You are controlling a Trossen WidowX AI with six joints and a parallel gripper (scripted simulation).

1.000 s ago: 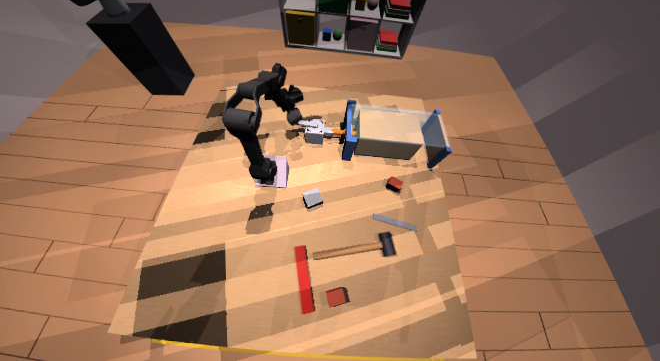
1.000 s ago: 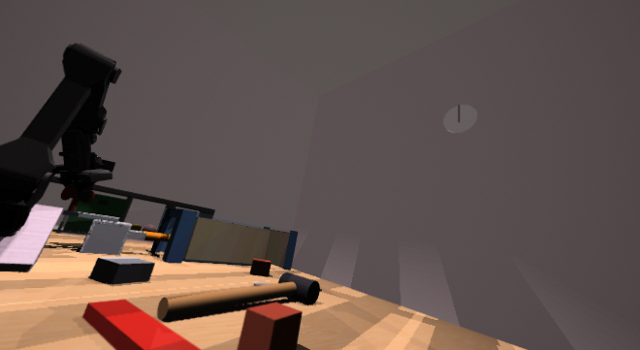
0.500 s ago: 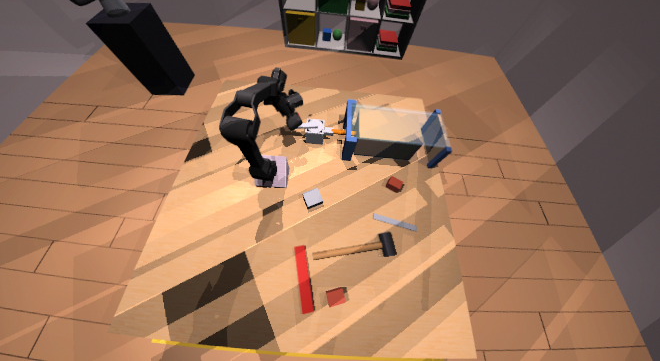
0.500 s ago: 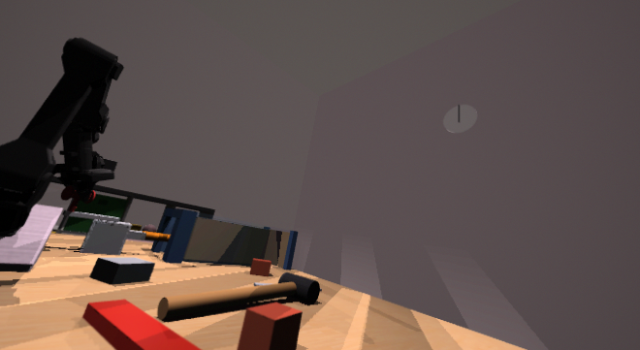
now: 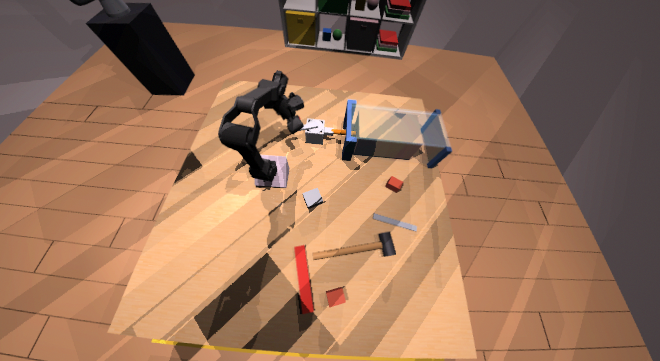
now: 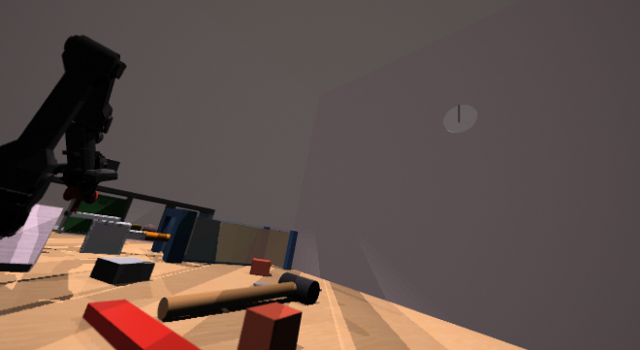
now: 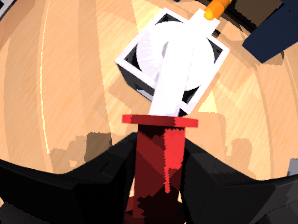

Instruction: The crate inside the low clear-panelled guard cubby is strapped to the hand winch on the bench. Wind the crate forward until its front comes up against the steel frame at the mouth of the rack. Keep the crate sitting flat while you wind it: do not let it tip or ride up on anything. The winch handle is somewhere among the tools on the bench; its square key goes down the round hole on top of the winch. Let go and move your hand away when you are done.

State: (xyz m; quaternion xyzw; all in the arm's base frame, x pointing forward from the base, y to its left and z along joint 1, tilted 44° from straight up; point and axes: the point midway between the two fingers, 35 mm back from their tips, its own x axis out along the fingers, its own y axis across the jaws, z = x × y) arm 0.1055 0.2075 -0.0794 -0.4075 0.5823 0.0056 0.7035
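The winch handle is 30 mm below my gripper tip and 20 mm ahead of it. The rest, counted from my gripper tip: red grip 10 mm to the right, 10 mm behind; blue steel frame 240 mm ahead, 30 mm below, 10 mm to the left; winch 100 mm below, 70 mm ahead, 20 mm to the left.
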